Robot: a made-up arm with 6 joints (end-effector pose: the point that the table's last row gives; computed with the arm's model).
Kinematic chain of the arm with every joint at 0, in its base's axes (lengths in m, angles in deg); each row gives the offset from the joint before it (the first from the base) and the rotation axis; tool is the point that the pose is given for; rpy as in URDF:
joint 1: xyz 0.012 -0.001 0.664 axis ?
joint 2: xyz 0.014 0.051 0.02 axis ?
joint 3: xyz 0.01 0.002 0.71 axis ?
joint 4: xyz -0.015 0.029 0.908 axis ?
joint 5: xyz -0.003 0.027 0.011 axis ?
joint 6: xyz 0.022 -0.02 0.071 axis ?
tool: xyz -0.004 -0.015 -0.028 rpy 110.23 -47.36 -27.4
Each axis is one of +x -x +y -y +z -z.
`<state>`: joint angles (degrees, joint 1 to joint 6).
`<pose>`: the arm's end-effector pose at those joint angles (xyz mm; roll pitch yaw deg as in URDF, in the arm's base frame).
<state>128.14 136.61 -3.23 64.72 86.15 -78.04</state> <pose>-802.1 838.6 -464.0 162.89 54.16 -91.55</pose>
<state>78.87 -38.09 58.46 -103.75 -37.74 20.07</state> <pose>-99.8 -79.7 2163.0 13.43 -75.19 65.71</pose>
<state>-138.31 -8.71 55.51 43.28 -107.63 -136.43</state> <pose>-350.9 -409.7 2063.9 94.14 23.81 73.55</pose>
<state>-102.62 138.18 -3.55 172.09 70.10 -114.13</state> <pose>-176.2 -1166.4 -460.0 139.85 11.96 -72.71</pose>
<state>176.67 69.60 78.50 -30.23 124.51 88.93</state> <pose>-1133.4 -13.0 190.4 14.75 -13.18 -21.36</pose>
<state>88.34 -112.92 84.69 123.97 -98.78 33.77</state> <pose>-64.2 -1070.5 1253.2 -27.92 -42.62 5.52</pose>
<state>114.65 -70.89 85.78 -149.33 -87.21 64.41</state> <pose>76.1 -397.9 1843.1 -22.21 -20.29 115.30</pose>
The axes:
joint 1: +z
joint 2: +y
joint 3: +y
joint 4: +z
joint 5: +y
joint 6: +z

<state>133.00 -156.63 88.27 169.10 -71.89 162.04</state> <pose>765.6 -891.0 404.7 115.71 -37.30 80.22</pose>
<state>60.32 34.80 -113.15 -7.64 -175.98 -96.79</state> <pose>-288.0 -332.5 1412.1 -9.76 -5.28 23.34</pose>
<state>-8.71 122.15 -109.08 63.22 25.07 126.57</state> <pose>840.8 4.3 1216.9 162.37 -53.79 114.85</pose>
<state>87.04 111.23 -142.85 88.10 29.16 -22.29</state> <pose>-90.0 171.0 1222.3 52.45 -40.45 159.00</pose>
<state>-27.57 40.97 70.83 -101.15 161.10 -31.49</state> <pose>1207.9 -532.9 906.1 -8.18 -54.31 132.04</pose>
